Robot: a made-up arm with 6 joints.
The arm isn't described. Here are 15 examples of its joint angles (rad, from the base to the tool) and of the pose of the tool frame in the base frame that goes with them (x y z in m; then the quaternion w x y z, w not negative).
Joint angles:
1: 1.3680 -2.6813 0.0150 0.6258 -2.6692 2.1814
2: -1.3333 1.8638 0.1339 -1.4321 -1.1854 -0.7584
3: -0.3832 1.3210 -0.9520 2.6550 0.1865 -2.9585
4: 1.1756 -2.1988 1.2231 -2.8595 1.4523 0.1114
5: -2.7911 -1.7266 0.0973 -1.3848 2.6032 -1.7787
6: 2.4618 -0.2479 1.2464 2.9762 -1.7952 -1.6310
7: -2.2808 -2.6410 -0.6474 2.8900 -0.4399 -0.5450
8: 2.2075 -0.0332 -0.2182 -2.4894 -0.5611 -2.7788
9: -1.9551 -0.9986 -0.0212 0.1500 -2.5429 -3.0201
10: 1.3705 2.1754 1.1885 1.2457 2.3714 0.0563
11: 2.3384 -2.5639 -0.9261 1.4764 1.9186 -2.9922
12: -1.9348 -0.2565 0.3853 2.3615 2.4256 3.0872
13: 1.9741 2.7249 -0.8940 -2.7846 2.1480 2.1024
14: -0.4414 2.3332 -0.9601 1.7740 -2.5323 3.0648
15: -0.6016 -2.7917 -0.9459 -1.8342 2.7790 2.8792
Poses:
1: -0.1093 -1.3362 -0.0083 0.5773 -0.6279 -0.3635 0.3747
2: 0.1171 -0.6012 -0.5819 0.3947 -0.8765 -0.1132 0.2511
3: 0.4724 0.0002 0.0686 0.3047 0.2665 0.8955 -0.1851
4: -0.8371 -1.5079 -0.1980 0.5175 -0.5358 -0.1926 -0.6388
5: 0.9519 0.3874 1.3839 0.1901 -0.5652 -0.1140 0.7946
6: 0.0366 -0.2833 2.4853 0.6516 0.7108 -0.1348 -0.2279
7: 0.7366 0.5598 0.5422 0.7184 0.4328 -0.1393 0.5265
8: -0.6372 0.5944 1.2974 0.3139 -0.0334 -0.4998 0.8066
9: -0.0543 0.3931 1.9169 0.5696 -0.3695 0.6030 0.4188
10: 0.3590 1.4475 -0.6455 0.1277 0.3735 -0.3851 0.8342
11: 0.5727 -0.5663 0.6684 0.4156 0.1155 0.1700 -0.8860
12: -0.0118 -0.4302 2.2236 0.6259 0.6180 0.3896 -0.2733
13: -0.0198 -0.4310 0.1677 0.4014 0.5547 0.3368 0.6464
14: -0.1870 0.1330 -0.1510 0.6910 -0.5112 0.4039 -0.3131
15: -0.3068 0.2738 0.6000 0.4744 0.5651 0.1340 -0.6616
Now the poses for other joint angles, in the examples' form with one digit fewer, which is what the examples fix.
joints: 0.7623 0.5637 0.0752 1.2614 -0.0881 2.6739
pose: 1.085 0.951 1.166 0.449 0.801 0.387 -0.090
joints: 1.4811 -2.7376 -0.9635 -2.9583 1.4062 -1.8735
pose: -0.245 -0.524 0.591 0.705 -0.365 -0.459 0.399
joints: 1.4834 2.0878 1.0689 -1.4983 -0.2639 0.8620
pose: 0.118 1.178 -0.797 0.618 -0.096 0.594 0.506
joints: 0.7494 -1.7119 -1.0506 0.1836 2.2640 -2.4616
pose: -0.069 -0.333 1.050 0.260 -0.173 0.220 -0.924
